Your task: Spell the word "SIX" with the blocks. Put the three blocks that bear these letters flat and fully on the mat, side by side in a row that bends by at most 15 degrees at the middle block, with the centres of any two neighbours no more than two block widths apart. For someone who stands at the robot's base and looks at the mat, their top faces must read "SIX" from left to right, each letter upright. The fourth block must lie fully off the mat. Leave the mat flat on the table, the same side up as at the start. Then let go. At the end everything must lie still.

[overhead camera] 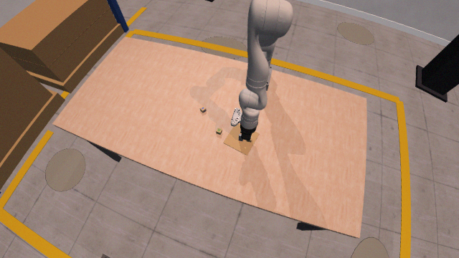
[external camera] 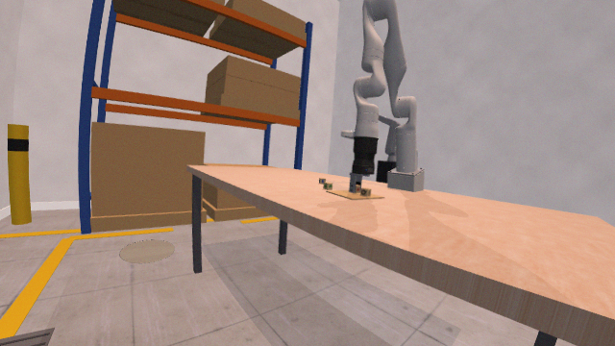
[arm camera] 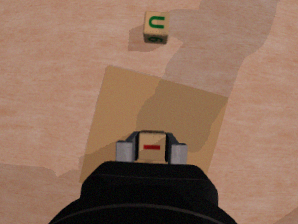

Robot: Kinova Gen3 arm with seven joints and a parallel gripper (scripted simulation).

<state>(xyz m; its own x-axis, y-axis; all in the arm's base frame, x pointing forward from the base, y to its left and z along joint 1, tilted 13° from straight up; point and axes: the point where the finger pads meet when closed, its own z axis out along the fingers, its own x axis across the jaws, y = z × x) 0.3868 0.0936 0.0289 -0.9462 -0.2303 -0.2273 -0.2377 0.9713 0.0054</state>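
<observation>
Now: the block right at my hand. From my hand the other things lie so: tan mat (20 mm below).
</observation>
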